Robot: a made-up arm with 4 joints.
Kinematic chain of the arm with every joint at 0, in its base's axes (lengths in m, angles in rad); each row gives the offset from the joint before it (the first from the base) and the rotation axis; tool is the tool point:
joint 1: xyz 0 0 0.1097 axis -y
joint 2: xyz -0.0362 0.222 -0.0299 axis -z
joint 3: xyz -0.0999 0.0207 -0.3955 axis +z
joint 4: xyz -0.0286 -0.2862 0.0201 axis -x
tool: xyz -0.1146 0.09 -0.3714
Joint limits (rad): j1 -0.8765..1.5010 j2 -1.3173..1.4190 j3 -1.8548..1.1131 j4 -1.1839..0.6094
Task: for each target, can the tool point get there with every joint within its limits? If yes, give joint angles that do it. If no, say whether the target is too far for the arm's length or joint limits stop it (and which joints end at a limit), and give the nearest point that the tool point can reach.
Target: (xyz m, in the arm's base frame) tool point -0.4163 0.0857 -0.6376
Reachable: yes | joints -0.0979 0.2286 -0.1001 0.1116
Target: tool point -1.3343 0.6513 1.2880
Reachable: no: too far | nearest point -0.9500 0.3551 0.0609 | short by 1.320 m
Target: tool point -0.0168 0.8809 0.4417
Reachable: no: joint limits stop it (at a limit: joint 1, joint 2, joint 4) | nearest point 0.4653 0.4666 0.1389 | short by 0.704 m
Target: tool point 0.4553 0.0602 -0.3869
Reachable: yes | joints 1.0516 -0.5946 0.5278 -0.6661
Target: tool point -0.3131 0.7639 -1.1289
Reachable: no: too far | nearest point -0.2165 0.5869 -0.7469 | short by 0.432 m
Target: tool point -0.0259 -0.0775 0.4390
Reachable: no: joint limits stop it (at a limit: joint 1, joint 2, joint 3, joint 4) | nearest point 0.4587 -0.0325 0.0449 | short by 0.626 m
